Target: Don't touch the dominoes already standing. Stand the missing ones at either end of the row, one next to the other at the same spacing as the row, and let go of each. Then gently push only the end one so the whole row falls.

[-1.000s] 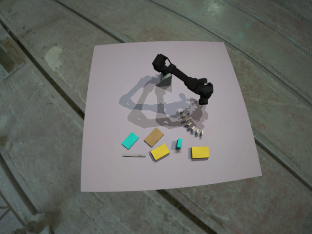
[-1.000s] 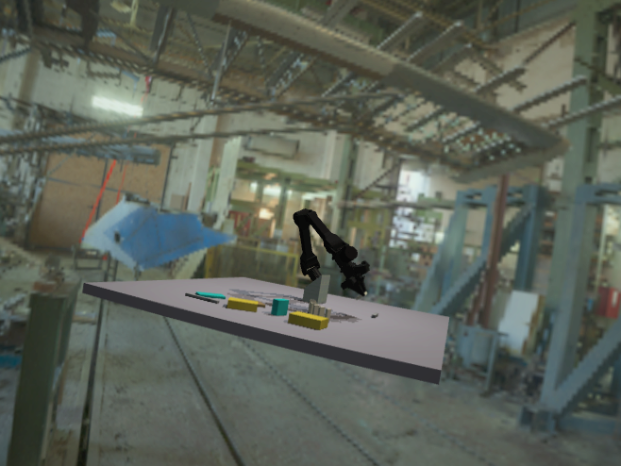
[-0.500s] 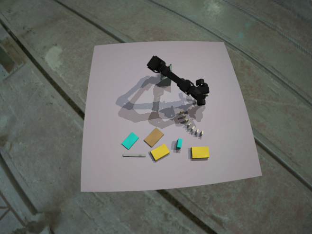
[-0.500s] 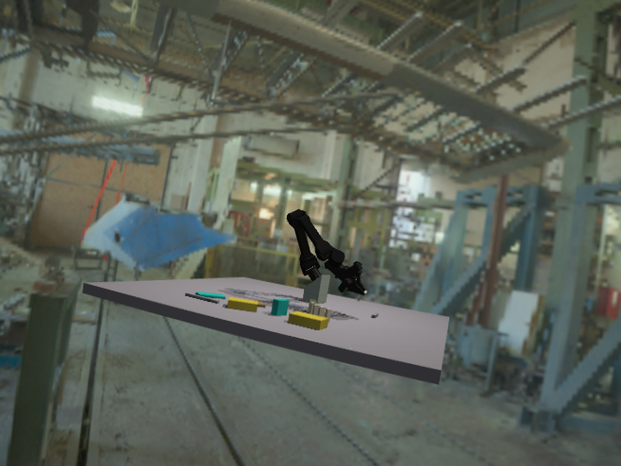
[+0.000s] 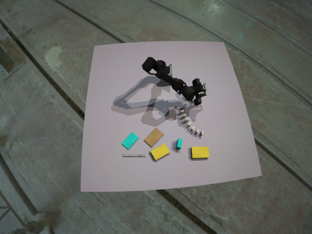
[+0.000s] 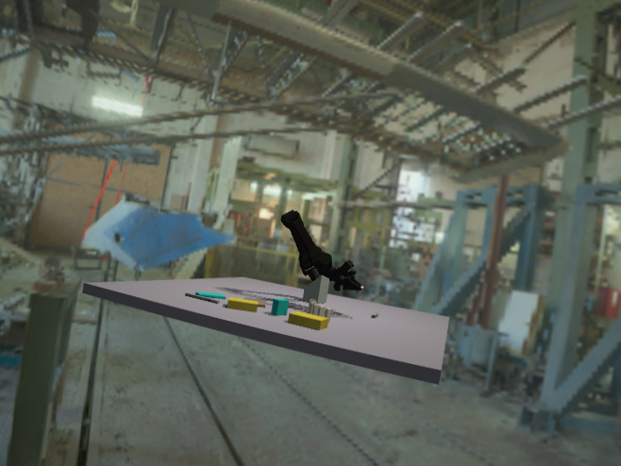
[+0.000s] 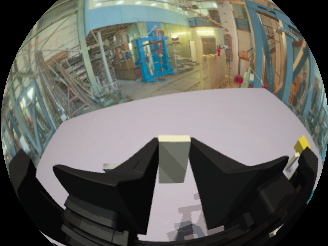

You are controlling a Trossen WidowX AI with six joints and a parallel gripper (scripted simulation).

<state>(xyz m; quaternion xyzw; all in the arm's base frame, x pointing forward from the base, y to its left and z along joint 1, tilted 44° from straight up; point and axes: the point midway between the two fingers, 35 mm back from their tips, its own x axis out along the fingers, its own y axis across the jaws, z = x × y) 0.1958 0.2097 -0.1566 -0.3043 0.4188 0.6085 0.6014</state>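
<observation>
My gripper tip is now 120 mm past the short grey bar, 40 mm to the right of it and 120 mm above it. Also, from my gripper tip: teal slab (340 mm ahead, 530 mm to the right, 120 mm below); then brown block (310 mm ahead, 370 mm to the right, 120 mm below); then teal block (360 mm ahead, 190 mm to the right, 100 mm below).
</observation>
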